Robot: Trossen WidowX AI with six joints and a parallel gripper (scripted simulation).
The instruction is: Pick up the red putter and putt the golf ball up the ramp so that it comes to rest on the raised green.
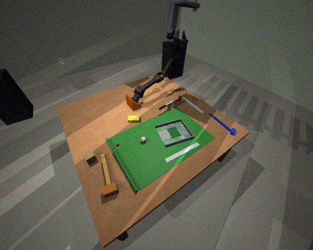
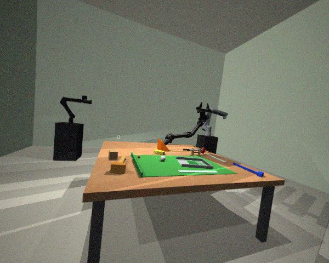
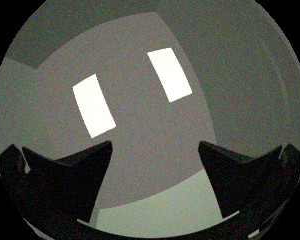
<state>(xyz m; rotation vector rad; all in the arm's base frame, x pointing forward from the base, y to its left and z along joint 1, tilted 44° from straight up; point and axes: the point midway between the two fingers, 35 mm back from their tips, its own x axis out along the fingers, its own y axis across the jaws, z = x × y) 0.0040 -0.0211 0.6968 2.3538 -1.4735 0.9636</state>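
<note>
Right now my gripper tip is 600 mm above the yellow block, 560 mm to the left of it and 190 mm short of it. The rest, counted from my gripper tip: wooden stand: 580 mm below, 210 mm ahead, 150 mm to the right; then red putter: 560 mm below, 210 mm ahead, 170 mm to the right; then blue putter: 630 mm ahead, 600 mm below, 90 mm to the left.
</note>
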